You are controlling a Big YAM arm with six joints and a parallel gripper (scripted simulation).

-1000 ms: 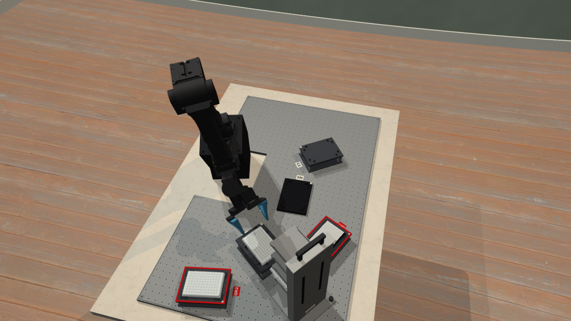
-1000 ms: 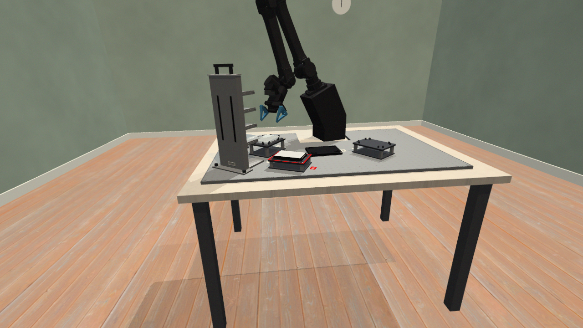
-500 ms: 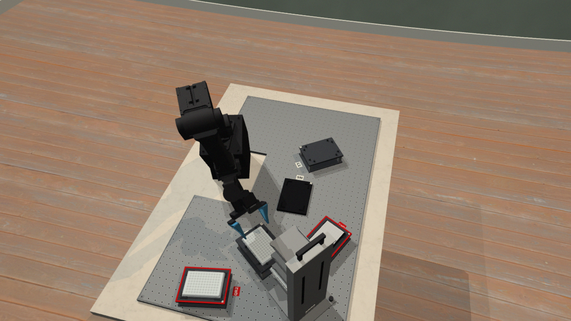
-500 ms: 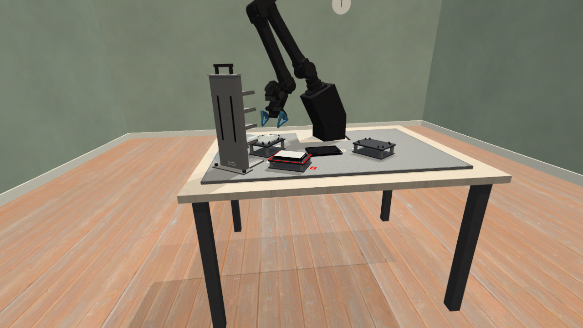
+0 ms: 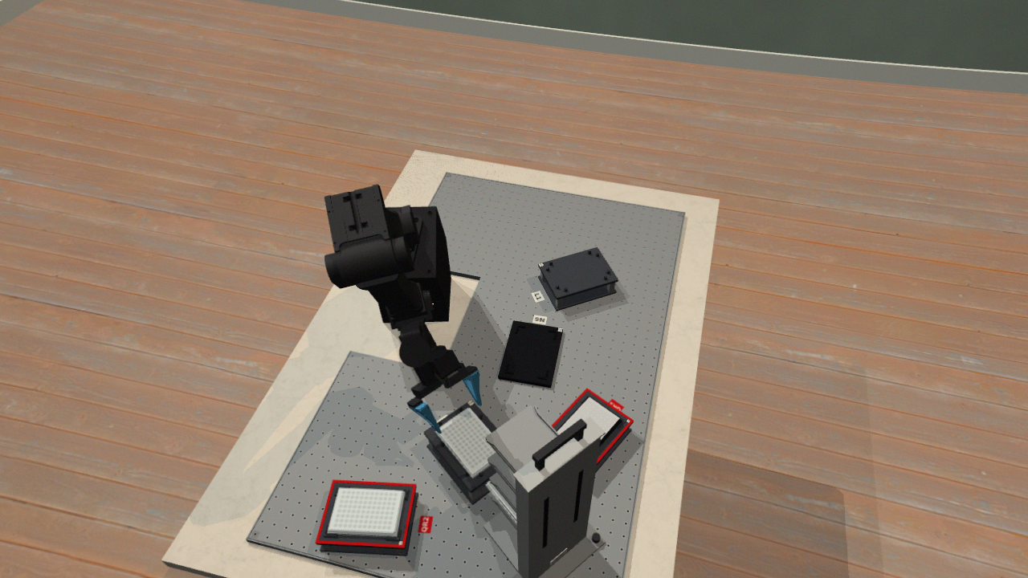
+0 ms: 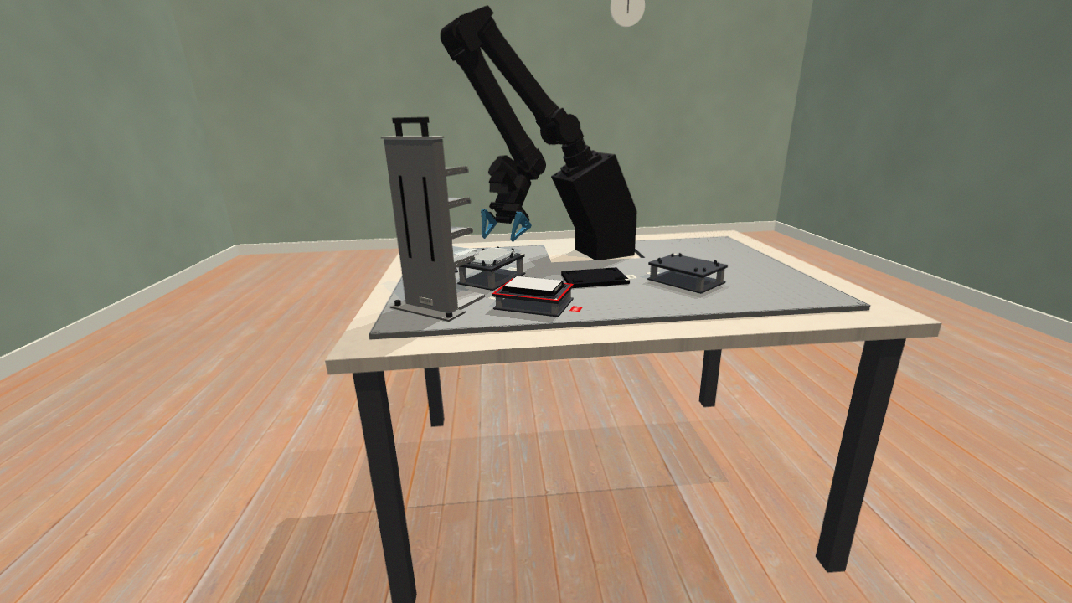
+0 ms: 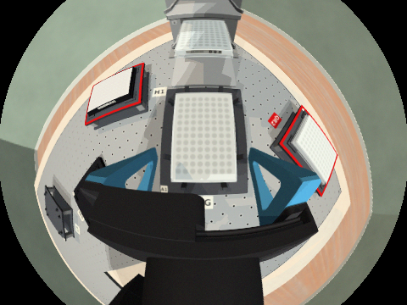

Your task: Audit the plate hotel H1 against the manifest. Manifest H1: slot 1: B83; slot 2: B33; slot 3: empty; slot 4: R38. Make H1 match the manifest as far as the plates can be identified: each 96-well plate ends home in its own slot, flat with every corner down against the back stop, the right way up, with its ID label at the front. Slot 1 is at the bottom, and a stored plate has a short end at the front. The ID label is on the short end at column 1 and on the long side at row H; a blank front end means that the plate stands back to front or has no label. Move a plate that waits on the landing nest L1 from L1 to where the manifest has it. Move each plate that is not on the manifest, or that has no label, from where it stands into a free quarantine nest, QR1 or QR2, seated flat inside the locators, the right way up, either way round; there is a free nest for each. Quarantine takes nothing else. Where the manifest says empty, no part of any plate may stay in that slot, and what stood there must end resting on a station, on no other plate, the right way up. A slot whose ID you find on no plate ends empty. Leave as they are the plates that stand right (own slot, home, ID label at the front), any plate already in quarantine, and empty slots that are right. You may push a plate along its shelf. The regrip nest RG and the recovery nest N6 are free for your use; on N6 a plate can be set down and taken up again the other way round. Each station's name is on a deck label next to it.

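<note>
My gripper is now 3 cm short of the regrip nest RG, 3 cm to the left of it and 6 cm above it. The rest, counted from my hand: red-edged quarantine nest QR1 (25 cm ahead, 5 cm to the left, 8 cm below); H1 deck label (18 cm ahead, 4 cm to the right, 11 cm below); red-edged quarantine nest QR2 (14 cm behind, 19 cm to the right, 8 cm below).
</note>
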